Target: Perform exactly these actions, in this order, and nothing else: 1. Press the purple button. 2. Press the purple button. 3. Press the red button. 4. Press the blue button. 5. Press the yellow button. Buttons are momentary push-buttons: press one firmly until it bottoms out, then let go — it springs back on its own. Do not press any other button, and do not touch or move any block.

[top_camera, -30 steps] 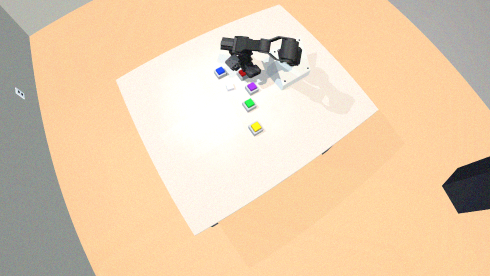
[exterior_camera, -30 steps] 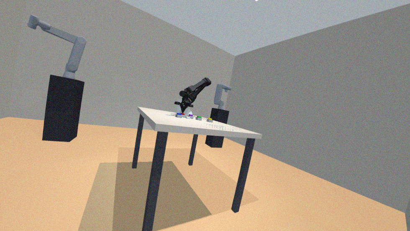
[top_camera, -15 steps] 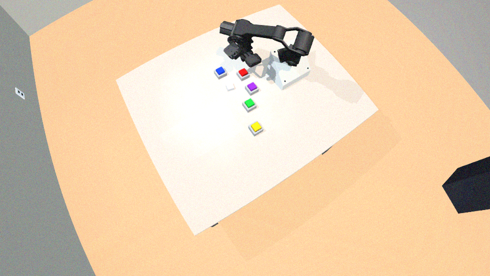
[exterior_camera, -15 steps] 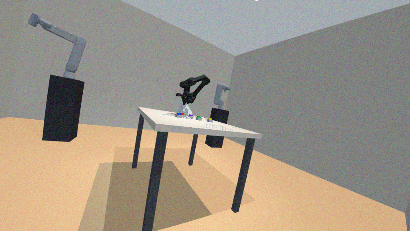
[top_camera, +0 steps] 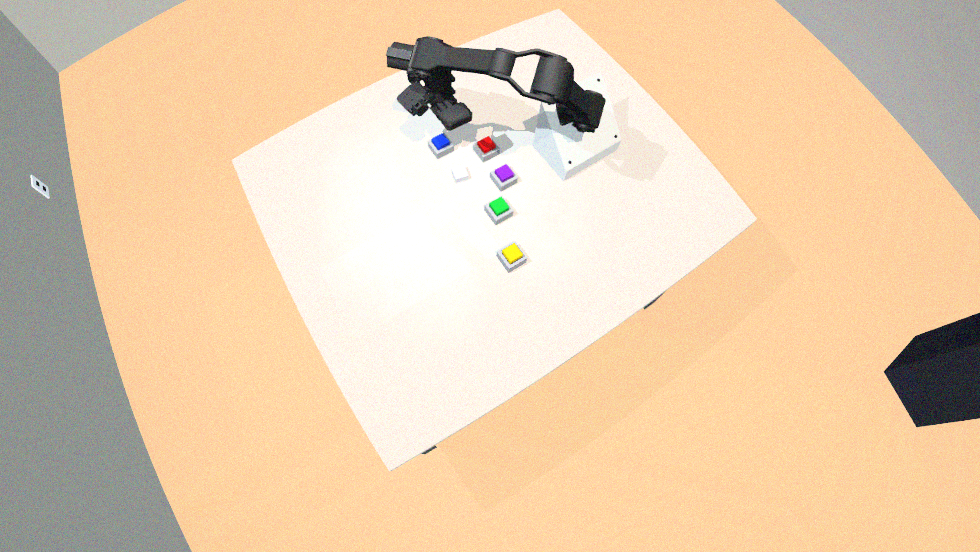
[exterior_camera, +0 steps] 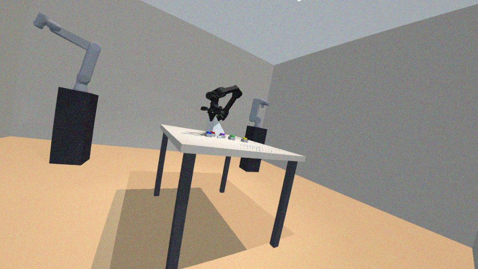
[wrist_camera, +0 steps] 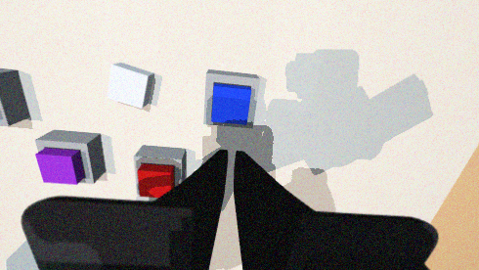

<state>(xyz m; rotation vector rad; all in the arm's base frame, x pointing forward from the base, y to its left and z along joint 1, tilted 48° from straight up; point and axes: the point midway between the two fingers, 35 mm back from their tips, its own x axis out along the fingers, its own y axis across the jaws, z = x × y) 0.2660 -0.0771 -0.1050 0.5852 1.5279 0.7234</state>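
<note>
My gripper tip is now 9 cm above the blue button. Also, from my gripper tip: purple button (16 cm to the left, 9 cm below, 9 cm behind); then small white block (12 cm below, 9 cm to the left); then red button (9 cm below, 9 cm behind, 6 cm to the left).
</note>
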